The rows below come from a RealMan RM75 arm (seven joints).
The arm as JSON. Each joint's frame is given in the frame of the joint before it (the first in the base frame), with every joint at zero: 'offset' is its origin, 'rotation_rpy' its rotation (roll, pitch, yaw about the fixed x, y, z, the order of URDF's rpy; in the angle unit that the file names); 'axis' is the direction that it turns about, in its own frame. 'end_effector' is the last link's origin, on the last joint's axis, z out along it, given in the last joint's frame.
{
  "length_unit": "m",
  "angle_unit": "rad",
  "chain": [
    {
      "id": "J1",
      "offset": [
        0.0,
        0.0,
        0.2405
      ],
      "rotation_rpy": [
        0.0,
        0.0,
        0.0
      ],
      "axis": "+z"
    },
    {
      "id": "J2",
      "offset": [
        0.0,
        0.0,
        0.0
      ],
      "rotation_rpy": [
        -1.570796,
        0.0,
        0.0
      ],
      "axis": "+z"
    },
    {
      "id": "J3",
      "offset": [
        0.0,
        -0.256,
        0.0
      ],
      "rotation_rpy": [
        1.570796,
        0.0,
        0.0
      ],
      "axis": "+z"
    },
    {
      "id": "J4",
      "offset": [
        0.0,
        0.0,
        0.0
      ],
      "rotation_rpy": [
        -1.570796,
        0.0,
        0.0
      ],
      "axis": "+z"
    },
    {
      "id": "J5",
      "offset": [
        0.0,
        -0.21,
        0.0
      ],
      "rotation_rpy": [
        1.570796,
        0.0,
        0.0
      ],
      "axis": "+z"
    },
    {
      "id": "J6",
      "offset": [
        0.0,
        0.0,
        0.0
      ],
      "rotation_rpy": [
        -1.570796,
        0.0,
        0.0
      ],
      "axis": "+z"
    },
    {
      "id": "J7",
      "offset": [
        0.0,
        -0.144,
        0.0
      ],
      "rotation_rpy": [
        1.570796,
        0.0,
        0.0
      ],
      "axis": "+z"
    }
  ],
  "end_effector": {
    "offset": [
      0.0,
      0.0,
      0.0
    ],
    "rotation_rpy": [
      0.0,
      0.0,
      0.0
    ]
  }
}
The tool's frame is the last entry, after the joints.
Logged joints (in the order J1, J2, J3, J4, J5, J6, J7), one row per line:
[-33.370 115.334 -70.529 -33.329 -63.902 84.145 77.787]
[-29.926 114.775 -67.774 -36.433 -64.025 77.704 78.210]
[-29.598 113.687 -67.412 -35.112 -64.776 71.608 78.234]
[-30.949 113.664 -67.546 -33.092 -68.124 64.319 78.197]
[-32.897 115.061 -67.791 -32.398 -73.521 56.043 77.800]
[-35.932 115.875 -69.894 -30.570 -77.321 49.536 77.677]
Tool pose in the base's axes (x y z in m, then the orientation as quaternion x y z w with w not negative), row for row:
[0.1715 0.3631 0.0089 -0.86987 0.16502 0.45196 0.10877]
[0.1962 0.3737 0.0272 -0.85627 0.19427 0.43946 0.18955]
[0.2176 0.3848 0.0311 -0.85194 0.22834 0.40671 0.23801]
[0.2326 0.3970 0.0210 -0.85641 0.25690 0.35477 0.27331]
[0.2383 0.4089 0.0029 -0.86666 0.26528 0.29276 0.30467]
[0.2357 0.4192 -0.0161 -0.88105 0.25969 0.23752 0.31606]
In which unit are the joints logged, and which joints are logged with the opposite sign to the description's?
The joints are logged in degrees. Opposite sign: J1, J6.
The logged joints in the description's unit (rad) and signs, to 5 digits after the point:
[0.58242 2.01296 -1.23096 -0.58170 -1.11530 -1.46861 1.35764]
[0.52231 2.00320 -1.18288 -0.63588 -1.11745 -1.35619 1.36502]
[0.51658 1.98421 -1.17656 -0.61282 -1.13055 -1.24980 1.36544]
[0.54016 1.98381 -1.17890 -0.57756 -1.18899 -1.12258 1.36480]
[0.57416 2.00819 -1.18318 -0.56545 -1.28318 -0.97813 1.35787]
[0.62713 2.02240 -1.21988 -0.53355 -1.34951 -0.86457 1.35572]

